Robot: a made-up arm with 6 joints.
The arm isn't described. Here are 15 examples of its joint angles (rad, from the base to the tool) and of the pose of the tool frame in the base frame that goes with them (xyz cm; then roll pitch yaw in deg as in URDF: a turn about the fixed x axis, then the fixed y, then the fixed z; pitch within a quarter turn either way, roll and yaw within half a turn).
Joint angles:
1: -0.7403 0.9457 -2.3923 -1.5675 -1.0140 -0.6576
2: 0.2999 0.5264 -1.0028 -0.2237 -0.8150 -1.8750
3: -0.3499 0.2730 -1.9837 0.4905 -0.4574 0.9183
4: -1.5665 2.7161 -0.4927 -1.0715 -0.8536 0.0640
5: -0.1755 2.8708 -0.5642 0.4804 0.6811 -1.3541
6: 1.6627 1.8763 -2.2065 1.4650 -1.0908 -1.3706
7: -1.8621 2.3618 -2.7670 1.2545 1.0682 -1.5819
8: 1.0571 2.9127 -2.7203 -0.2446 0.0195 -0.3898
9: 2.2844 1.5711 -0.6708 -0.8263 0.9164 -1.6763
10: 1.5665 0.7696 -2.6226 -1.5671 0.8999 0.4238
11: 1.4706 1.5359 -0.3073 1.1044 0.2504 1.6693
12: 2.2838 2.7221 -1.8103 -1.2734 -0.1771 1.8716
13: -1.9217 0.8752 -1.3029 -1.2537 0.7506 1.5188
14: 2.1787 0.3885 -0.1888 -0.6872 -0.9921 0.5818
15: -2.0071 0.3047 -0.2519 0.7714 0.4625 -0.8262
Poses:
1: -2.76 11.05 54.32 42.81 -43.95 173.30
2: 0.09 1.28 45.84 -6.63 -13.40 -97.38
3: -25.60 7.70 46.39 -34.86 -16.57 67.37
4: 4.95 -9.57 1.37 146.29 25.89 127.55
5: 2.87 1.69 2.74 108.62 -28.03 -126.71
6: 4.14 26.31 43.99 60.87 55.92 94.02
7: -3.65 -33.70 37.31 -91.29 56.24 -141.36
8: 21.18 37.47 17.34 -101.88 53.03 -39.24
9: -6.91 14.60 17.88 157.00 -28.15 85.59
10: 5.72 -20.72 51.18 47.29 31.10 48.45
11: -0.38 12.69 13.57 -175.05 -21.45 107.17
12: -24.36 26.27 5.42 143.83 31.57 -90.13
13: -7.87 -7.50 43.62 70.37 58.61 -78.21
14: -6.44 2.36 30.04 -22.77 50.89 137.18
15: -0.82 -7.23 24.71 -177.88 73.20 86.17
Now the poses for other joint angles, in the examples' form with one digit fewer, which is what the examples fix.
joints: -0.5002 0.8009 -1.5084 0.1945 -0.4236 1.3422
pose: 1.9 -1.7 52.0 20.8 -3.2 57.0
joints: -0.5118 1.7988 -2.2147 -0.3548 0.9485 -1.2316
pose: 22.8 -15.2 40.9 -112.7 0.2 -137.2
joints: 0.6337 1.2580 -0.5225 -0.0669 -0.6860 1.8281
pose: 14.8 11.3 26.3 87.9 -11.7 129.2
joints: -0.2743 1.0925 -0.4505 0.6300 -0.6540 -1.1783
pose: 14.7 -6.9 26.6 -90.0 52.5 -126.7
